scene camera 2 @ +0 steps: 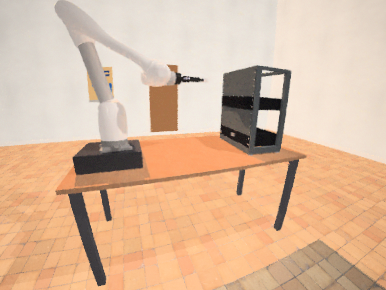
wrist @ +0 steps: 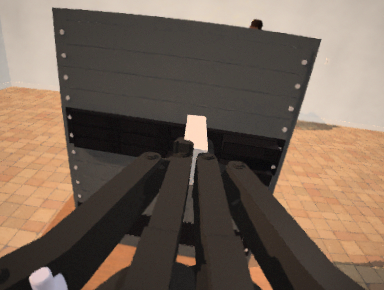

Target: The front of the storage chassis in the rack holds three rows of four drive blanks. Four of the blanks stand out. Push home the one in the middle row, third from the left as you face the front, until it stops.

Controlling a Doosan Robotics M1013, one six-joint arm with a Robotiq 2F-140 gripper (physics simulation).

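Seen in the pictures: gripper, fingertip midpoint: (scene camera 2: 207,80) (wrist: 195,129); arm's base, origin of the base link: (scene camera 2: 115,147).
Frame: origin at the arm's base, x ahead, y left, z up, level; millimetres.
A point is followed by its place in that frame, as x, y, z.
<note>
The storage chassis (scene camera 2: 239,102) {861, -121, 269} (wrist: 120,133) {910, 71, 279} is a black band across the front of the grey rack (scene camera 2: 255,115) {857, -285, 192} (wrist: 64,65) {956, 191, 406}. Its drive blanks are very dark. Faint block outlines show at its right part in the wrist view, but single blanks and how far they stand out cannot be told. My gripper (scene camera 2: 202,80) {628, -35, 413} (wrist: 195,129) {628, -35, 413} is shut with nothing held. It points roughly level toward the rack front, apart from it and higher than the chassis in the scene view. A pale narrow tip projects past the fingers and hides part of the chassis's middle in the wrist view.
Grey panels (wrist: 175,65) {899, -34, 432} cover the rack front above the chassis. A lower black unit (scene camera 2: 235,135) {887, -82, 7} sits near the rack's foot. The rack stands on the orange-brown table (scene camera 2: 190,155) {471, -91, -93}, opposite the arm's black base (scene camera 2: 107,157) {-52, -126, -10}. A dark head (wrist: 256,24) shows beyond the rack's top edge.
</note>
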